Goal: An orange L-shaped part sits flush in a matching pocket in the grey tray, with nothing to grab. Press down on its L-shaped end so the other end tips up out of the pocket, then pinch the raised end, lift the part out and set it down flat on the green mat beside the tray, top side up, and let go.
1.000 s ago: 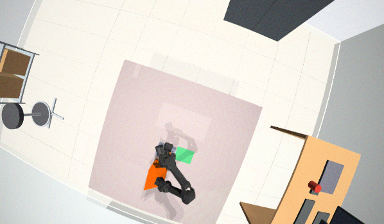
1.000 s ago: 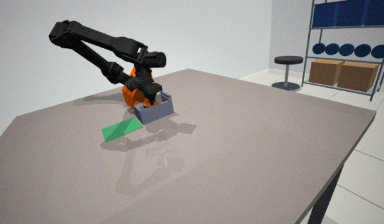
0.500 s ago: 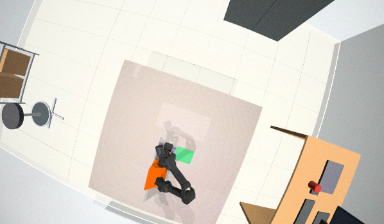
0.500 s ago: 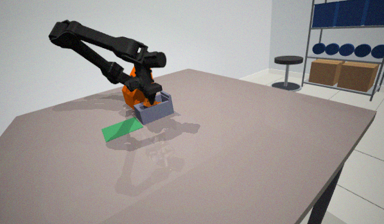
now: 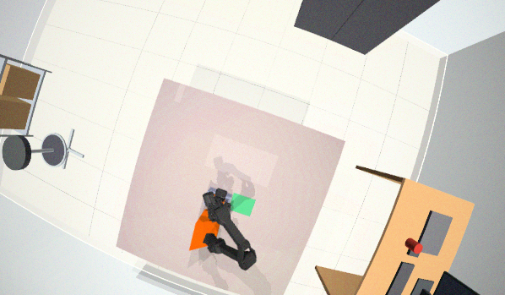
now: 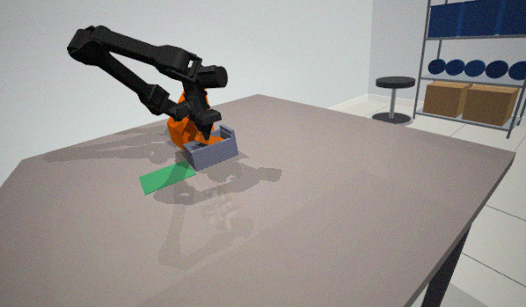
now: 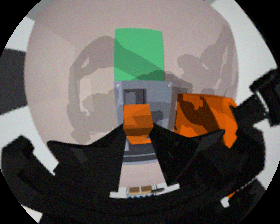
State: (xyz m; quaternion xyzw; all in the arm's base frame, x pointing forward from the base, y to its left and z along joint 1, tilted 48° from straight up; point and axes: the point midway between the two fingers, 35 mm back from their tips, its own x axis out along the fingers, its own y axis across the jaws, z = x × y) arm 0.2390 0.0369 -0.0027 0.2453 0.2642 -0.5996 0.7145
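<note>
Right now the green mat is 14 cm to the right of my gripper tip and 10 cm below it. Also, from my gripper tip: orange L-shaped part 3 cm to the left, 3 cm below, 2 cm behind.
</note>
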